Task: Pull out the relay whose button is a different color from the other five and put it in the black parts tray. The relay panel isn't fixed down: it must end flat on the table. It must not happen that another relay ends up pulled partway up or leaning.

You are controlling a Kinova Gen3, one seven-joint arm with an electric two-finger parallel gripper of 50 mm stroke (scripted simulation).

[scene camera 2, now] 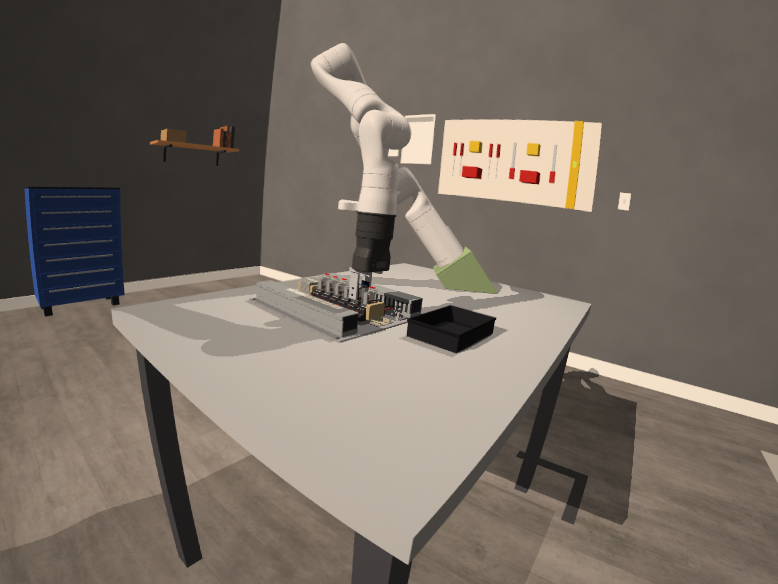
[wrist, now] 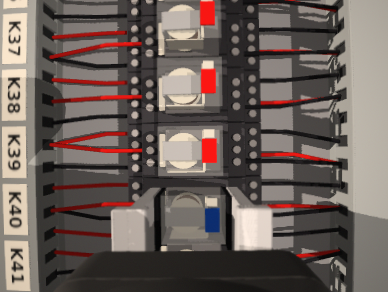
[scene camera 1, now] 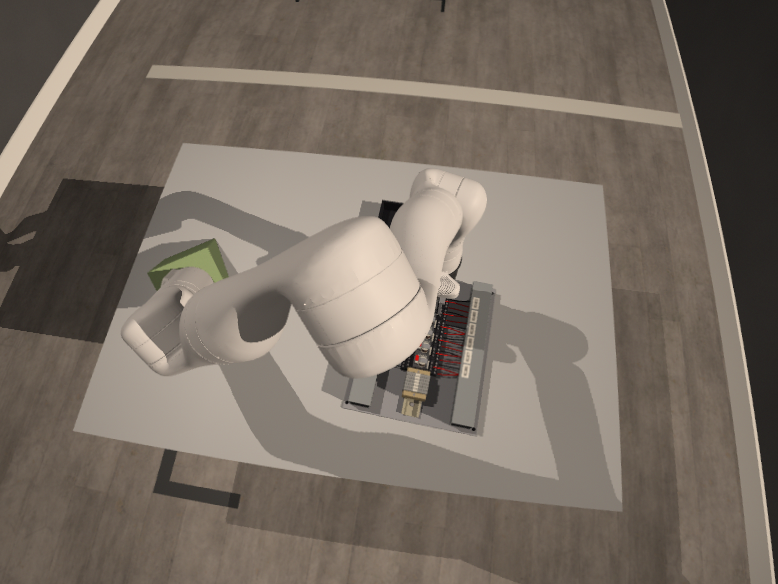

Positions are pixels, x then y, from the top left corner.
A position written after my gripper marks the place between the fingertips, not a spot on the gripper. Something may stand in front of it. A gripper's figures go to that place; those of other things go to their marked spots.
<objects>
My gripper (scene camera 2: 359, 297): 80 cm from the lens. A relay panel (scene camera 2: 340, 320): 67 cm from the lens. A black parts tray (scene camera 2: 437, 327): 68 cm from the lens.
</objects>
